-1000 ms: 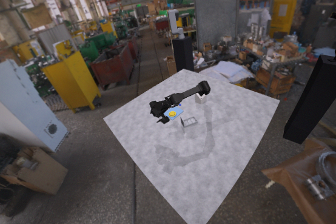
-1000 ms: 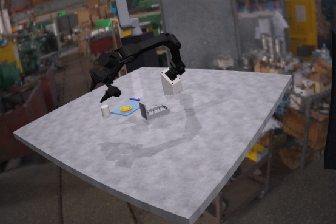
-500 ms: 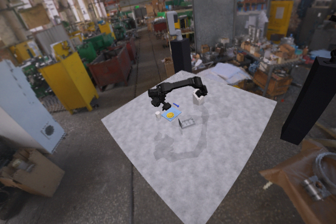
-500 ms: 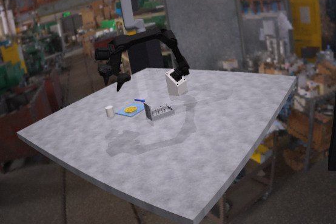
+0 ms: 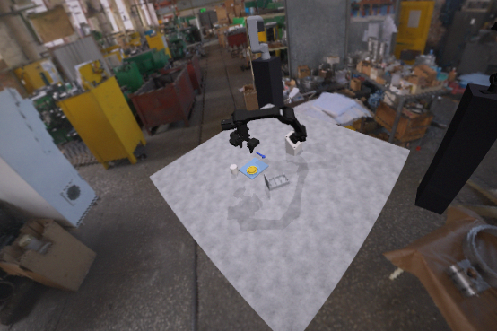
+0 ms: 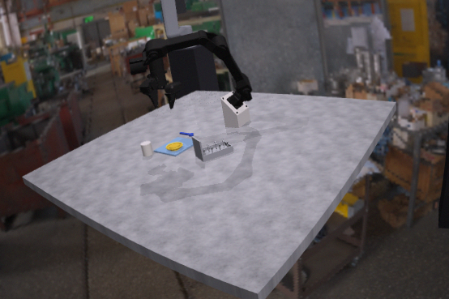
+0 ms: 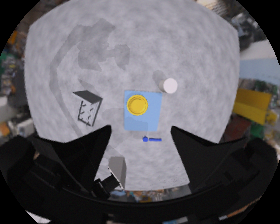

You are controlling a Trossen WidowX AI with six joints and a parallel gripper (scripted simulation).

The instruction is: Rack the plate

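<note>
Right now my gripper tip is 17 cm above the yellow plate and 1 cm past it. From my gripper tip the other things lie so: light blue mat: 18 cm below, 4 cm behind, 1 cm to the right; then white cup: 16 cm below, 10 cm to the right, 5 cm ahead; then blue spoon: 18 cm below, 16 cm behind, 4 cm to the right.
</note>
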